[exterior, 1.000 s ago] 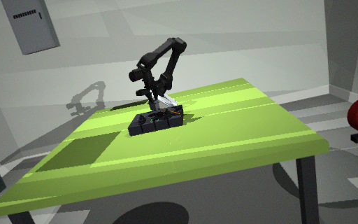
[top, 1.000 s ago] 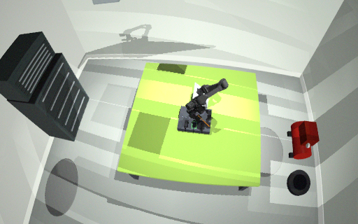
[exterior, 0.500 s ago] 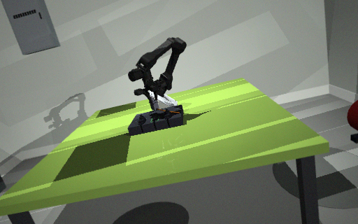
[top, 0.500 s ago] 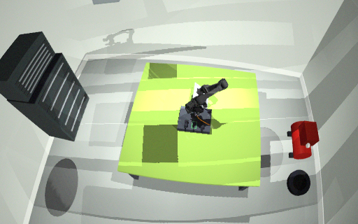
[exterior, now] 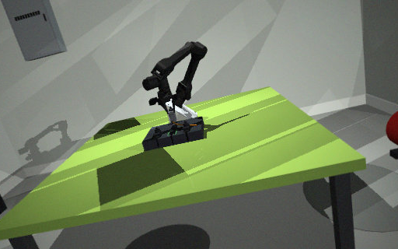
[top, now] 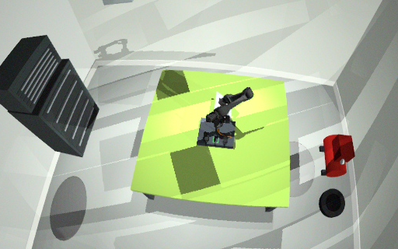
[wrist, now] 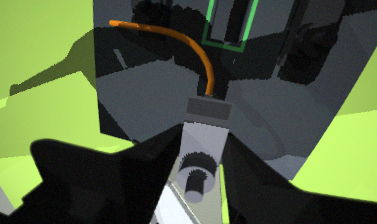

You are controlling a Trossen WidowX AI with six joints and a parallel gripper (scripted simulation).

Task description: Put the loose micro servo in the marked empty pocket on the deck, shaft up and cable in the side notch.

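The dark robot deck lies 100 mm below my gripper tip and 10 mm behind it.
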